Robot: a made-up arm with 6 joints.
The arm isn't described. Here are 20 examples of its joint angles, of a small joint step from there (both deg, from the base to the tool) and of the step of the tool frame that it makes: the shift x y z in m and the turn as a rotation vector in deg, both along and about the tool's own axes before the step.
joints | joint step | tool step
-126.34 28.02 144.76 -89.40 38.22 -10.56 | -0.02 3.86 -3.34 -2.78 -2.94 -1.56 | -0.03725 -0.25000 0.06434 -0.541 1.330 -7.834
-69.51 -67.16 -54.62 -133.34 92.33 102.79 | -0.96 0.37 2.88 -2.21 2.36 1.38 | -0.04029 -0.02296 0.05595 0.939 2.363 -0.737
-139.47 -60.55 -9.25 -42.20 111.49 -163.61 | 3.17 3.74 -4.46 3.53 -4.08 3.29 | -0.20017 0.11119 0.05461 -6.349 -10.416 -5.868
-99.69 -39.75 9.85 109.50 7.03 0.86 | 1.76 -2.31 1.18 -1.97 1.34 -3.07 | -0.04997 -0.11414 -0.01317 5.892 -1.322 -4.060
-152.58 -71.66 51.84 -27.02 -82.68 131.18 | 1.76 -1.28 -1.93 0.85 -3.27 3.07 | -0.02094 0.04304 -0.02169 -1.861 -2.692 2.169
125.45 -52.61 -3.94 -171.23 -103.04 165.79 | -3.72 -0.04 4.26 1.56 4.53 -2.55 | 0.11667 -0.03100 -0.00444 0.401 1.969 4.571
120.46 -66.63 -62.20 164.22 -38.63 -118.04 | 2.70 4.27 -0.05 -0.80 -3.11 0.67 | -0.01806 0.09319 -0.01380 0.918 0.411 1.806
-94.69 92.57 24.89 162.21 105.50 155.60 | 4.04 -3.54 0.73 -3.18 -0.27 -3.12 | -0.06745 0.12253 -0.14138 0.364 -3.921 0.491
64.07 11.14 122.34 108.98 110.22 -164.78 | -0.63 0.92 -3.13 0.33 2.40 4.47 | 0.04078 -0.11392 -0.02779 -0.631 3.588 1.664
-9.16 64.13 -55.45 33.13 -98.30 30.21 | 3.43 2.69 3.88 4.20 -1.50 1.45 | -0.07194 -0.03391 -0.01240 1.704 4.763 -5.059
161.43 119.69 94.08 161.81 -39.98 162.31 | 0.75 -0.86 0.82 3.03 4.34 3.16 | 0.02646 0.06503 0.01147 -5.105 3.628 2.020
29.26 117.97 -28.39 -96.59 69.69 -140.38 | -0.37 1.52 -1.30 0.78 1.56 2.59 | 0.01445 0.04227 0.05848 -5.459 0.912 1.319
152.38 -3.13 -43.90 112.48 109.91 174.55 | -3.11 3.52 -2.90 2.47 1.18 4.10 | -0.03034 -0.15592 0.04762 2.356 1.830 1.980
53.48 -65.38 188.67 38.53 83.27 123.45 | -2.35 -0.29 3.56 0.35 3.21 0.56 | 0.10160 -0.00686 -0.06234 -2.342 5.394 -4.298
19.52 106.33 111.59 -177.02 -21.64 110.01 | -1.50 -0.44 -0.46 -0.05 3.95 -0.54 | 0.00185 -0.03453 0.06606 -0.044 0.073 -4.273
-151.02 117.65 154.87 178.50 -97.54 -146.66 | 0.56 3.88 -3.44 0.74 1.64 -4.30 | -0.22507 -0.01497 0.05475 4.662 7.472 4.978
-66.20 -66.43 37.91 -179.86 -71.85 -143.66 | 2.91 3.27 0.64 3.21 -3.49 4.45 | -0.08897 0.00116 -0.08935 -5.108 -0.781 -0.372
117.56 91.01 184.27 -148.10 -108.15 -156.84 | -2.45 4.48 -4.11 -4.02 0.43 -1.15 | -0.19476 0.02832 0.13012 4.703 8.365 0.456
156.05 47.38 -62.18 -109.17 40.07 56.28 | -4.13 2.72 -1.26 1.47 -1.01 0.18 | 0.05345 -0.05849 -0.05384 -1.060 4.648 -1.662
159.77 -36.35 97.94 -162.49 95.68 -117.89 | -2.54 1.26 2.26 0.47 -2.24 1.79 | -0.02789 0.02550 0.05016 -3.004 0.422 -4.409
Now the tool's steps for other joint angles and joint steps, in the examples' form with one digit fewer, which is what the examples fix.
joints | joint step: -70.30 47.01 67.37 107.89 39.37 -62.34 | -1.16 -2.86 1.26 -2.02 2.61 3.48
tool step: -0.0840 -0.1102 0.1063 -4.65 -3.48 -1.52
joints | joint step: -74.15 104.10 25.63 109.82 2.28 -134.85 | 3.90 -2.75 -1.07 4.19 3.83 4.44
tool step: -0.0415 0.1356 0.0022 -12.55 1.75 3.79
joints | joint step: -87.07 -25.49 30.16 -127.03 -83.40 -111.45 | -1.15 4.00 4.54 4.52 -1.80 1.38
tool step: -0.0161 0.0525 0.0016 -2.73 -5.58 0.43
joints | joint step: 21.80 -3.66 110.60 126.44 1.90 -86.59 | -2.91 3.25 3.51 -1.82 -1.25 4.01
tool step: -0.0183 0.0479 -0.0085 -4.86 -0.85 -0.51
